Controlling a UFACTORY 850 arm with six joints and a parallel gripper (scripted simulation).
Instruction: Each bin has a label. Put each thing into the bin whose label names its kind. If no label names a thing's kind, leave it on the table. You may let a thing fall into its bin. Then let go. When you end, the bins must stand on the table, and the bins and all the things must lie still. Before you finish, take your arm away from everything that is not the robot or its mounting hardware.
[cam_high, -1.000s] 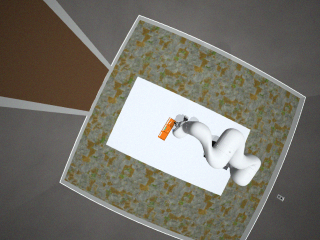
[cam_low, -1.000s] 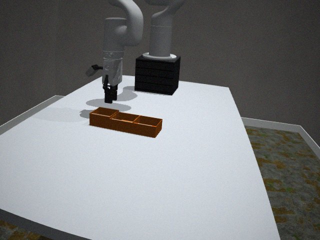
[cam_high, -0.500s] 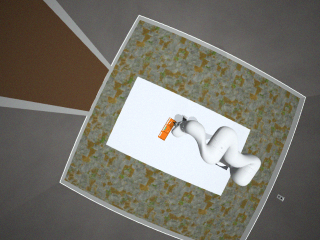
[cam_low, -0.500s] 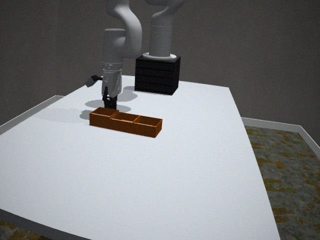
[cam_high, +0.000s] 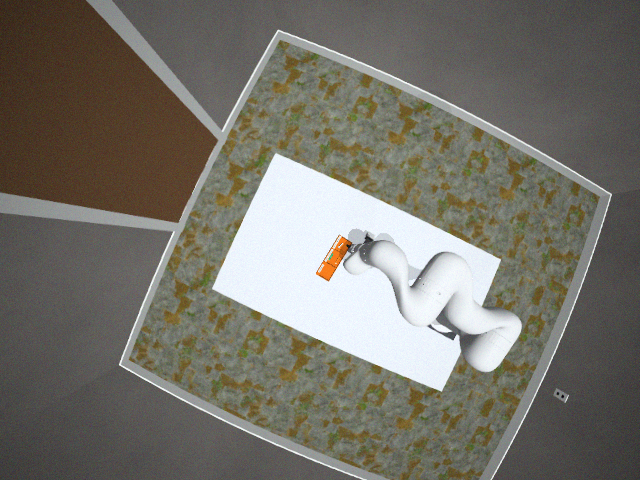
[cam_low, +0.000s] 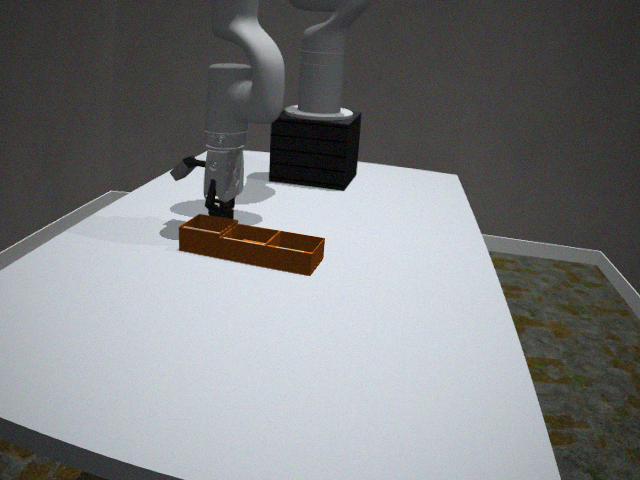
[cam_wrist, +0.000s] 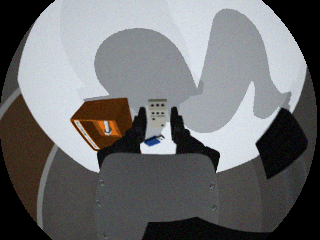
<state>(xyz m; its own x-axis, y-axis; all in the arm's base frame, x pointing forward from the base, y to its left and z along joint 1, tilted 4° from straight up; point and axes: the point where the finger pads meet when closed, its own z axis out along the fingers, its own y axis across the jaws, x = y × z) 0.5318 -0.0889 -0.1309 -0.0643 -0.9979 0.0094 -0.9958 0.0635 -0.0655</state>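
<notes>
Now: the pale dotted tile 2 cm below my hand. The rest, counted from my hand: grey bolt: 9 cm ahead, 1 cm to the left, 1 cm below; orange stick: 9 cm to the left, 7 cm ahead, 1 cm below; blue USB stick: 7 cm to the left, 2 cm below, 1 cm ahead.
</notes>
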